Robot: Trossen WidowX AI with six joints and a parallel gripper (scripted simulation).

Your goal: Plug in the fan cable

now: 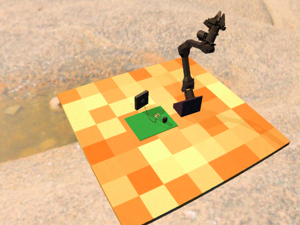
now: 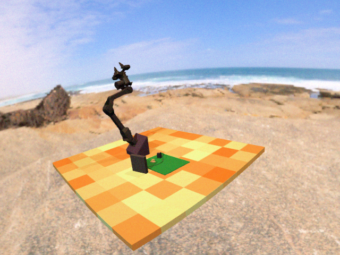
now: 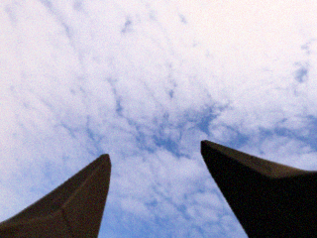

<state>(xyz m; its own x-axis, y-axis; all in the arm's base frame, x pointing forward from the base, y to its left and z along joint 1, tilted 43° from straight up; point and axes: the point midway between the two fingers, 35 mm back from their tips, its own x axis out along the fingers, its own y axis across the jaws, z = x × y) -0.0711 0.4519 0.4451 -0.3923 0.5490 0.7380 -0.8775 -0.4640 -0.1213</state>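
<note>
The dark fan plug lies 72 cm below my gripper tip, 40 cm ahead of it and 1 cm to the left of it. The rest, counted from my gripper tip: four-pin fan header (74 cm below, 41 cm ahead, 6 cm to the right); black fan (68 cm below, 45 cm ahead, 21 cm to the right); green board (76 cm below, 48 cm ahead, 3 cm to the right).
</note>
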